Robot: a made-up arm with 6 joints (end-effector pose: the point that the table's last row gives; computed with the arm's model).
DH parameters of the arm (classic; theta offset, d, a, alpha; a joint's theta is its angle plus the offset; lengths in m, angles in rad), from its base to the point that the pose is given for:
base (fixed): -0.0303 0 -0.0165 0
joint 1: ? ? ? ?
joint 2: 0.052 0 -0.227 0
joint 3: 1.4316 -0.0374 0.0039 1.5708
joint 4: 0 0.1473 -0.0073 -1.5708
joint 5: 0 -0.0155 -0.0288 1.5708
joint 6: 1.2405 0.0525 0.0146 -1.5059
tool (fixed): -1.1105 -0.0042 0 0
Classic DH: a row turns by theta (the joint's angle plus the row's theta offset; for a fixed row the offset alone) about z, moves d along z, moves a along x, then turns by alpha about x.
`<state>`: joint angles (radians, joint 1 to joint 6).
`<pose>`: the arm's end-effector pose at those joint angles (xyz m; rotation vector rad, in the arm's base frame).
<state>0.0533 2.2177 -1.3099 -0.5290 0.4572 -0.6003</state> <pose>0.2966 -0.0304 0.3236 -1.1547 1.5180 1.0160</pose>
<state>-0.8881 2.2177 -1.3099 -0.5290 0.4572 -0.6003</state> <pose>0.1429 -0.2708 0.3236 -0.3214 1.7703 0.3608</pose>
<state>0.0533 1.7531 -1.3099 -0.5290 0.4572 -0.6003</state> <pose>0.2550 -0.0326 0.4472 -1.2677 1.1323 0.7003</pose>
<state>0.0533 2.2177 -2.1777 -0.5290 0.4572 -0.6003</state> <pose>0.3610 -0.0269 0.4795 -1.3182 0.7921 0.4288</pose>
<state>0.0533 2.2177 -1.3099 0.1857 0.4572 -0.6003</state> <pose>0.2912 -0.0300 0.3186 -0.3760 1.3812 0.9573</pose>
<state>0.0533 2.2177 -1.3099 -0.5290 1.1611 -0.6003</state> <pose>0.2642 -0.0483 0.3187 -0.8627 2.2770 1.0428</pose>
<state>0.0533 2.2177 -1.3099 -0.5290 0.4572 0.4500</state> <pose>0.3026 -0.0164 0.3227 -0.1851 1.3866 0.4408</pose>
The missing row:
joint 1: 0.0303 0.2973 0.029 -1.5708
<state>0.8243 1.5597 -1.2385 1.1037 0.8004 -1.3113</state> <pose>0.1539 0.1423 0.4485 -0.6067 0.4106 2.0747</pose>
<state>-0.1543 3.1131 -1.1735 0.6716 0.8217 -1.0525</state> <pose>0.1480 -0.0627 0.1154 0.8493 2.0782 1.3801</pose>
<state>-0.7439 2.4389 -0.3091 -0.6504 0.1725 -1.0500</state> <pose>0.0512 -0.1212 0.2485 -0.2164 1.7556 1.8406</pose>
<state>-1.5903 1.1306 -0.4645 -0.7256 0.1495 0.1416</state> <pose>-0.0436 -0.1186 0.4079 0.1683 1.2043 -0.7962</pose>
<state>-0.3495 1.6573 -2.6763 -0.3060 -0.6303 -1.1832</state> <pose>0.0616 -0.0711 0.7061 -1.7301 -0.6604 -1.3586</pose>
